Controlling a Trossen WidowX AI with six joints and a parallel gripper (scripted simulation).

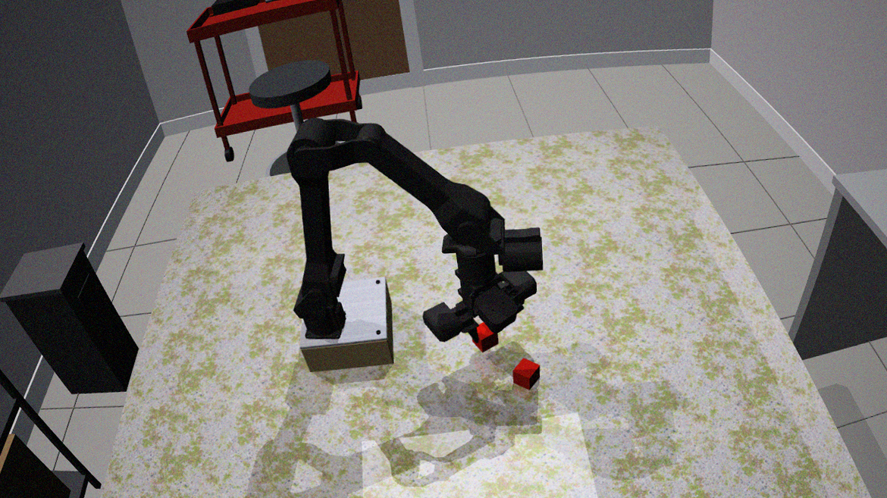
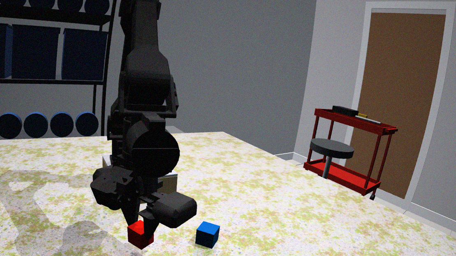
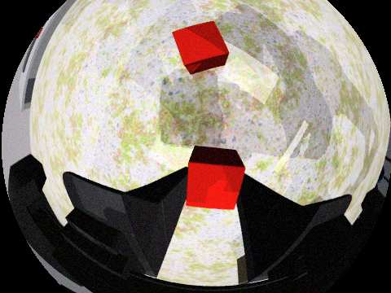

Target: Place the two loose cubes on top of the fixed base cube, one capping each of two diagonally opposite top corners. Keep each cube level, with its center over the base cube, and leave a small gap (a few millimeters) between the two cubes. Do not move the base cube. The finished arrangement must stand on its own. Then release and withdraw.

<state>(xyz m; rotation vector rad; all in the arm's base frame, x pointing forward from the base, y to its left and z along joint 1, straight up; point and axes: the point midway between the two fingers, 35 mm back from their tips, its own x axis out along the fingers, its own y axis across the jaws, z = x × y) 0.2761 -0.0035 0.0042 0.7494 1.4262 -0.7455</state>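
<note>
My gripper tip is now 13 cm to the right of the blue cube and 2 cm above it.
</note>
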